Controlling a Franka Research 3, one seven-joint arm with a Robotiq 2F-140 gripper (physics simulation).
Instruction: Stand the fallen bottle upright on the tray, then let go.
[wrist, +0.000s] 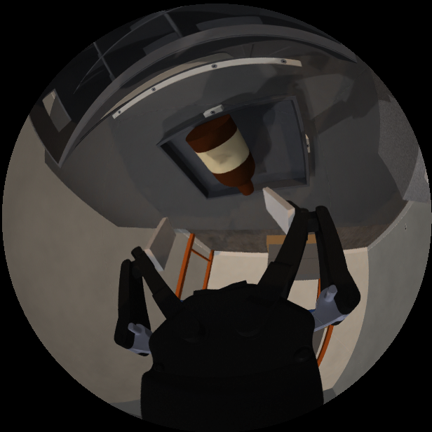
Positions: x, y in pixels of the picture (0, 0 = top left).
Labels:
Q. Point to my gripper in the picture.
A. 216, 212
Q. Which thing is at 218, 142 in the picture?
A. A brown bottle.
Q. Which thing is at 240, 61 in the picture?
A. A pale strip.

